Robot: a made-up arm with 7 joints. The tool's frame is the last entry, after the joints.
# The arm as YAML. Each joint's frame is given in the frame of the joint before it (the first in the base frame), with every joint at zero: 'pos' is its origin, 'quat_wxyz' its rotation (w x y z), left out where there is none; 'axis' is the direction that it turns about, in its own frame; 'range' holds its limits. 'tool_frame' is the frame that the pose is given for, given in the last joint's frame.
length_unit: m
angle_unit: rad
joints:
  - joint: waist
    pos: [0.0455, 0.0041, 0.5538]
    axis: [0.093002, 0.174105, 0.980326]
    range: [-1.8, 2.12]
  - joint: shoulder
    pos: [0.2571, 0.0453, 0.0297]
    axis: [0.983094, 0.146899, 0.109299]
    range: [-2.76, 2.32]
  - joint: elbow
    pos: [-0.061, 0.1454, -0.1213]
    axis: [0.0, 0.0, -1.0]
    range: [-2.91, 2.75]
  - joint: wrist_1
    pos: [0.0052, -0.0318, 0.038]
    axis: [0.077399, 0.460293, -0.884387]
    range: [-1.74, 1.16]
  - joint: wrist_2
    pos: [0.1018, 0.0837, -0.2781]
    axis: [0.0, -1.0, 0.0]
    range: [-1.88, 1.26]
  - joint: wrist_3
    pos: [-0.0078, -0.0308, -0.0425]
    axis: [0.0, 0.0, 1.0]
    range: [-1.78, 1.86]
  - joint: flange
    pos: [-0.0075, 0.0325, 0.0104]
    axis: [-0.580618, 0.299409, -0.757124]
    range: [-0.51, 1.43]
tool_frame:
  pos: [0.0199, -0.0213, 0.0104]
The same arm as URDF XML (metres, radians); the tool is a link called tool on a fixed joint. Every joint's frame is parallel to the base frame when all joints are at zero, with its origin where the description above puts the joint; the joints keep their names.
<robot name="arm">
<joint name="tool_fixed" type="fixed"><parent link="link7"/><child link="tool"/><origin xyz="0.0199 -0.0213 0.0104"/></joint>
<joint name="flange" type="revolute"><parent link="link6"/><child link="link7"/><origin xyz="-0.0075 0.0325 0.0104"/><axis xyz="-0.580618 0.299409 -0.757124"/><limit lower="-0.51" upper="1.43"/></joint>
<joint name="wrist_3" type="revolute"><parent link="link5"/><child link="link6"/><origin xyz="-0.0078 -0.0308 -0.0425"/><axis xyz="0 0 1"/><limit lower="-1.78" upper="1.86"/></joint>
<joint name="wrist_2" type="revolute"><parent link="link4"/><child link="link5"/><origin xyz="0.1018 0.0837 -0.2781"/><axis xyz="0 -1 0"/><limit lower="-1.88" upper="1.26"/></joint>
<joint name="wrist_1" type="revolute"><parent link="link3"/><child link="link4"/><origin xyz="0.0052 -0.0318 0.038"/><axis xyz="0.077399 0.460293 -0.884387"/><limit lower="-1.74" upper="1.16"/></joint>
<joint name="elbow" type="revolute"><parent link="link2"/><child link="link3"/><origin xyz="-0.061 0.1454 -0.1213"/><axis xyz="0 0 -1"/><limit lower="-2.91" upper="2.75"/></joint>
<joint name="shoulder" type="revolute"><parent link="link1"/><child link="link2"/><origin xyz="0.2571 0.0453 0.0297"/><axis xyz="0.983094 0.146899 0.109299"/><limit lower="-2.76" upper="2.32"/></joint>
<joint name="waist" type="revolute"><parent link="base_link"/><child link="link1"/><origin xyz="0.0455 0.0041 0.5538"/><axis xyz="0.093002 0.174105 0.980326"/><limit lower="-1.8" upper="2.12"/></joint>
<link name="base_link"/>
<link name="link1"/>
<link name="link2"/>
<link name="link3"/>
<link name="link4"/>
<link name="link5"/>
<link name="link6"/>
<link name="link7"/>
<link name="tool"/>
</robot>

